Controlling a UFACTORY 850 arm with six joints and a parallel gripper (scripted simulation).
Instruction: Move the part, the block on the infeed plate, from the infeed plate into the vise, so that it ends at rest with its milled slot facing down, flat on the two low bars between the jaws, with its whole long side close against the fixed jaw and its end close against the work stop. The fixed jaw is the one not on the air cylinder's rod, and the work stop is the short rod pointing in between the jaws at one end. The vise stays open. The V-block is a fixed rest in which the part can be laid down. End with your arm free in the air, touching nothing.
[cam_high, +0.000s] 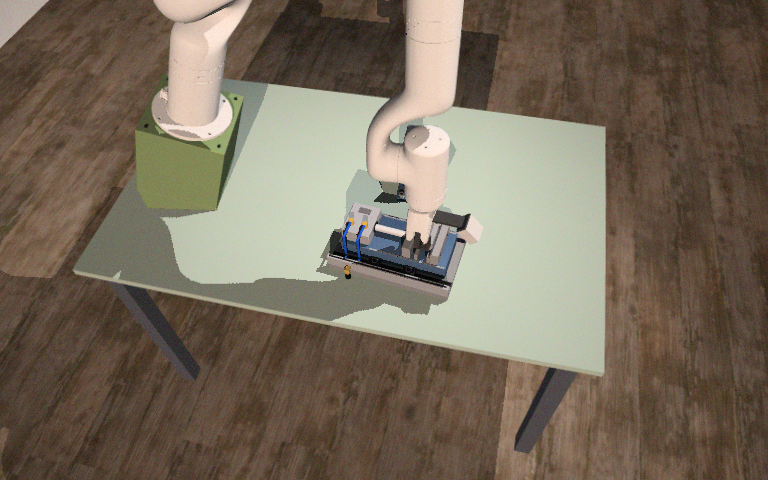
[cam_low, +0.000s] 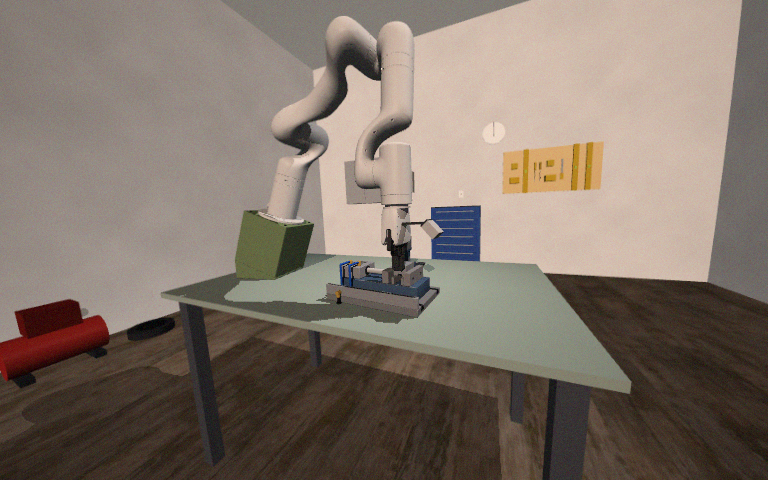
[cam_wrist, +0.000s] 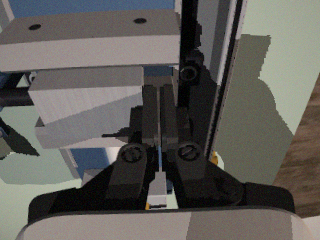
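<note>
The part is 1 cm ahead of my hand, 4 cm to the left of it and 3 cm below it. The rest, counted from my hand: fixed jaw 4 cm ahead, 3 cm to the left, 4 cm below; moving jaw 3 cm behind, 5 cm to the left, 4 cm below; work stop 2 cm ahead, 8 cm to the left, 3 cm below.
</note>
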